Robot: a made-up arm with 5 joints. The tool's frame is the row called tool.
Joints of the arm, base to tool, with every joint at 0 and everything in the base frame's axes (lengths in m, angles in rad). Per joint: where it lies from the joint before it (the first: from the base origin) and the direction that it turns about. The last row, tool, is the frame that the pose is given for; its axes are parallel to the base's.
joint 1: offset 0 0 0.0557 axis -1 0 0
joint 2: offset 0.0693 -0.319 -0.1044 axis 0 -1 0
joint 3: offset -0.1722 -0.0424 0.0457 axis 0 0 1
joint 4: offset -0.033 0.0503 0.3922 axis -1 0 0
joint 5: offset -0.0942 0.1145 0.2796 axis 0 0 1
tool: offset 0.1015 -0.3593 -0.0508
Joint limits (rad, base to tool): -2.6..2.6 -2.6..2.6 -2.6..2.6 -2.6..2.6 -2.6..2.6
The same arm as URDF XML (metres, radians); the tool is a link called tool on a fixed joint. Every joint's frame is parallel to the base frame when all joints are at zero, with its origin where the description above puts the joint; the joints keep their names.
<robot name="arm">
  <joint name="joint 1" type="revolute">
    <parent link="base"/>
    <child link="link1"/>
    <origin xyz="0 0 0.0557"/>
    <axis xyz="-1 0 0"/>
    <limit lower="-2.6" upper="2.6"/>
  </joint>
  <joint name="joint 2" type="revolute">
    <parent link="link1"/>
    <child link="link2"/>
    <origin xyz="0.0693 -0.319 -0.1044"/>
    <axis xyz="0 -1 0"/>
    <limit lower="-2.6" upper="2.6"/>
  </joint>
  <joint name="joint 3" type="revolute">
    <parent link="link2"/>
    <child link="link3"/>
    <origin xyz="-0.1722 -0.0424 0.0457"/>
    <axis xyz="0 0 1"/>
    <limit lower="-2.6" upper="2.6"/>
  </joint>
  <joint name="joint 4" type="revolute">
    <parent link="link3"/>
    <child link="link4"/>
    <origin xyz="-0.033 0.0503 0.3922"/>
    <axis xyz="-1 0 0"/>
    <limit lower="-2.6" upper="2.6"/>
  </joint>
  <joint name="joint 5" type="revolute">
    <parent link="link4"/>
    <child link="link5"/>
    <origin xyz="-0.0942 0.1145 0.2796"/>
    <axis xyz="0 0 1"/>
    <limit lower="-2.6" upper="2.6"/>
  </joint>
  <joint name="tool_joint" type="fixed">
    <parent link="link5"/>
    <child link="tool"/>
    <origin xyz="0.1015 -0.3593 -0.0508"/>
  </joint>
  <link name="base"/>
  <link name="link1"/>
  <link name="link2"/>
  <link name="link3"/>
  <link name="link4"/>
  <link name="link5"/>
  <link name="tool"/>
</robot>

